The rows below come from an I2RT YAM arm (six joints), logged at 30 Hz.
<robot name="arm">
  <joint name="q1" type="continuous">
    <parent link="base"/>
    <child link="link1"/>
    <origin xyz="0 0 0.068" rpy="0 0 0"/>
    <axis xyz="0 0 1"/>
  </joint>
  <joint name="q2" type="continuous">
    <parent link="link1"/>
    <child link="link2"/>
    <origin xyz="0.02 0.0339 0.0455" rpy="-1.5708 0 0"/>
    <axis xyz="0 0 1"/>
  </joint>
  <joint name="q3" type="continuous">
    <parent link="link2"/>
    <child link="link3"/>
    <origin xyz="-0.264 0 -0.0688" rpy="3.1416 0 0"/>
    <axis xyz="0 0 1"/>
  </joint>
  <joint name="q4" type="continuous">
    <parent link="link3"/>
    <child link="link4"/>
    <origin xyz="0.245 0.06 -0.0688" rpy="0 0 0"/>
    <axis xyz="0 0 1"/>
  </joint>
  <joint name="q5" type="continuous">
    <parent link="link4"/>
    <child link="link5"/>
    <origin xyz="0.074 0.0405 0.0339" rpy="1.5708 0 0"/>
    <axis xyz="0 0 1"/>
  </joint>
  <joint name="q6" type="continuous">
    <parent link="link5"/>
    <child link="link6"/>
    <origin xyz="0.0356 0 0.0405" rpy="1.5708 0 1.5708"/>
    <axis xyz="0 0 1"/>
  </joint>
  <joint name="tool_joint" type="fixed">
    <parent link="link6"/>
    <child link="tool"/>
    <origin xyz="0 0 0" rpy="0 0 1.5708"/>
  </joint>
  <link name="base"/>
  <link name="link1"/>
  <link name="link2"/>
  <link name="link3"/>
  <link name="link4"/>
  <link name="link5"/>
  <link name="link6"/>
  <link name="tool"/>
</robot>
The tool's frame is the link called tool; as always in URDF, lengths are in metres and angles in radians. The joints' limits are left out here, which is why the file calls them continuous.
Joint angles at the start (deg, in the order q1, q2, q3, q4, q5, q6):
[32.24 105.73 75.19 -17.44 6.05 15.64]
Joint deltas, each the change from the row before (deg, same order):
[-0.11 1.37 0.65 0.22 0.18 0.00]
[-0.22 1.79 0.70 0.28 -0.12 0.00]
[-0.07 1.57 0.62 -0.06 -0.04 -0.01]
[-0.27 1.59 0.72 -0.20 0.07 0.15]
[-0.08 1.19 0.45 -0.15 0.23 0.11]
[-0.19 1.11 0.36 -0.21 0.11 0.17]
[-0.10 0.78 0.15 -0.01 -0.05 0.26]
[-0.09 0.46 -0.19 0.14 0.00 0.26]
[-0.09 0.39 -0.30 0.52 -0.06 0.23]
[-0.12 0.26 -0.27 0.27 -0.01 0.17]
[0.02 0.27 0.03 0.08 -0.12 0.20]
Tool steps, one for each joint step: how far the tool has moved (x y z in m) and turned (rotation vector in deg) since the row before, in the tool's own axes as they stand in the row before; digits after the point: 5 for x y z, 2 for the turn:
[0.00032 -0.00025 0.00704 0.38 0.42 0.03]
[0.00133 -0.00087 0.00963 0.25 0.79 0.08]
[0.00201 -0.00014 0.00838 0.28 0.97 -0.06]
[0.00143 -0.00160 0.00847 0.53 0.98 0.24]
[0.00179 -0.00055 0.00648 0.51 0.78 0.08]
[0.00194 -0.00138 0.00628 0.48 0.87 0.21]
[0.00176 -0.00071 0.00463 0.19 0.62 0.27]
[0.00224 -0.00097 0.00338 0.20 0.48 0.28]
[0.00191 -0.00086 0.00319 0.04 0.17 0.28]
[0.00168 -0.00118 0.00231 0.14 0.24 0.24]
[0.00072 0.00020 0.00160 -0.08 0.19 0.17]

